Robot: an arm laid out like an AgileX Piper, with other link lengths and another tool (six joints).
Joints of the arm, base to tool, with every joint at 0 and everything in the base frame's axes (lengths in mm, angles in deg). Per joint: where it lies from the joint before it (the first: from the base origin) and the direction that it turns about. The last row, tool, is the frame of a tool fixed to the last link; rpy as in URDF.
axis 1: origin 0 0 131.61 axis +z
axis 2: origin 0 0 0 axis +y
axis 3: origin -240.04 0 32.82 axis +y
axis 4: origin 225.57 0 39.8 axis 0.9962 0 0.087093
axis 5: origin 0 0 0 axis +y
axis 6: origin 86.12 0 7.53 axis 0.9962 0 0.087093
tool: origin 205.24 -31 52.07 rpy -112.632 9.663 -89.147
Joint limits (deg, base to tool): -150..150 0..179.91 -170..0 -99.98..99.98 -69.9..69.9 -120..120
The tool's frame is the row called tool.
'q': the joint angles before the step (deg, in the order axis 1, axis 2, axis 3, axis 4, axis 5, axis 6). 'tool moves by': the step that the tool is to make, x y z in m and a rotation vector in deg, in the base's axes. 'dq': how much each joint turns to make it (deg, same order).
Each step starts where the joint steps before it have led.
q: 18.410, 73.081, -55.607, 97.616, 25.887, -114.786
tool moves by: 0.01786, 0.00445, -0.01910, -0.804, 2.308, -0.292
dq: 0.001, 4.658, -2.255, 0.033, -0.296, 0.003
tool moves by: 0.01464, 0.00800, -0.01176, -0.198, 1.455, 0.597
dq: -0.001, 4.523, -2.989, 0.106, 0.655, -0.006
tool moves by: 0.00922, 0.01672, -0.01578, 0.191, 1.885, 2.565
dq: 0.088, 5.156, -3.078, -0.008, 2.619, 0.008
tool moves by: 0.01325, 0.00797, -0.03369, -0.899, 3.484, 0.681
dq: 0.000, 5.407, -1.718, 0.003, 0.733, -0.003
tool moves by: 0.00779, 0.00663, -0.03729, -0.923, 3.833, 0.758
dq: 0.001, 4.862, -0.821, 0.001, 0.838, 0.000
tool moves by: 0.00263, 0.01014, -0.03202, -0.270, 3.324, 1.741
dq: 0.001, 4.757, -1.187, 0.004, 1.938, -0.135
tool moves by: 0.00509, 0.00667, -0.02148, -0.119, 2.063, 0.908
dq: -0.001, 3.980, -1.843, -0.003, 1.068, 0.002
